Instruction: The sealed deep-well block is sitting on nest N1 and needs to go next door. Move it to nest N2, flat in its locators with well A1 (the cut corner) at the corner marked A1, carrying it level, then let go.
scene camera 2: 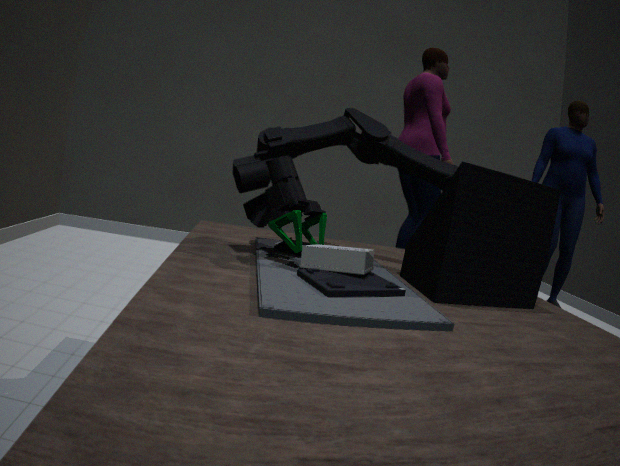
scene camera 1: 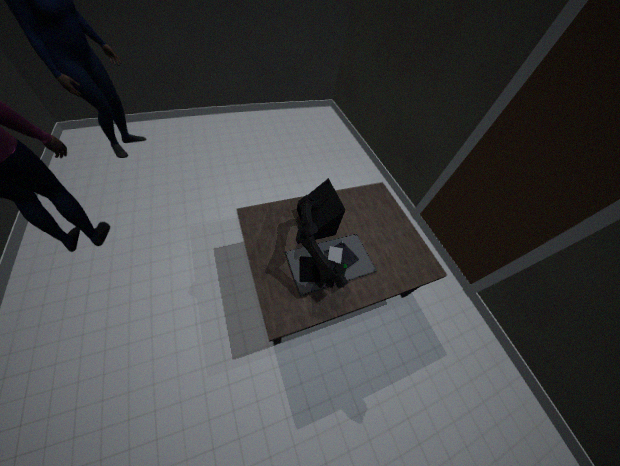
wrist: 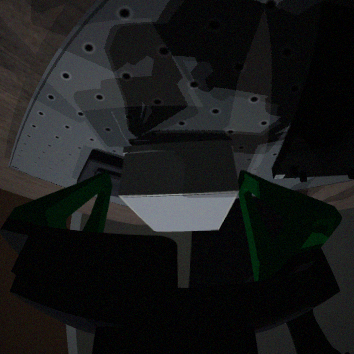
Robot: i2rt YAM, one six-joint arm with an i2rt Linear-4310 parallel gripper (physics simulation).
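Where they show: gripper, fingertip midpoint: (scene camera 2: 310, 251) (wrist: 174, 177); arm's base, origin of the base link: (scene camera 2: 485, 226) (scene camera 1: 315, 205).
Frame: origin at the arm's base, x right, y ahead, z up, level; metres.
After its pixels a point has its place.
The sealed block (scene camera 1: 335, 254) @[x 0.013, y 0.336, z -0.091 m] (scene camera 2: 336, 259) @[x -0.020, y 0.361, z -0.108 m] (wrist: 180, 212) @[x 0.032, y 0.362, z -0.095 m] is a pale box, standing level. A thin dark edge shows at its base in the wrist view. A dark nest plate (scene camera 1: 349, 255) @[x -0.091, y 0.361, z -0.133 m] (scene camera 2: 358, 289) @[x -0.121, y 0.351, z -0.133 m] (wrist: 102, 162) @[x -0.017, y 0.419, z -0.134 m] with raised locators lies beside it, turned at an angle; in scene camera 2 the block overlaps its back edge. The labels N1, N2 and A1 and the cut corner cannot be made out. My gripper (scene camera 2: 309, 246) @[x 0.051, y 0.393, z -0.114 m] (wrist: 174, 177) @[x 0.051, y 0.393, z -0.114 m] is open. Its green fingers stand on either side of the block's near end, and the block is not gripped.
A grey perforated base plate (scene camera 1: 364, 268) @[x -0.140, y 0.477, z -0.145 m] (scene camera 2: 280, 305) @[x -0.191, y 0.493, z -0.144 m] (wrist: 55, 117) @[x 0.005, y 0.477, z -0.144 m] lies on the wooden table (scene camera 1: 400, 240) @[x -0.525, y 0.394, z -0.157 m] (scene camera 2: 300, 380) @[x -0.372, y 0.505, z -0.157 m]. A flat black shape (scene camera 1: 306, 269) @[x 0.213, y 0.341, z -0.132 m] lies left of the block in scene camera 1. A tall black box (scene camera 1: 323, 212) @[x -0.012, y 0.084, z 0.022 m] (scene camera 2: 496, 240) @[x -0.112, y 0.060, z -0.018 m] stands at the arm's base. Two people stand beyond the table.
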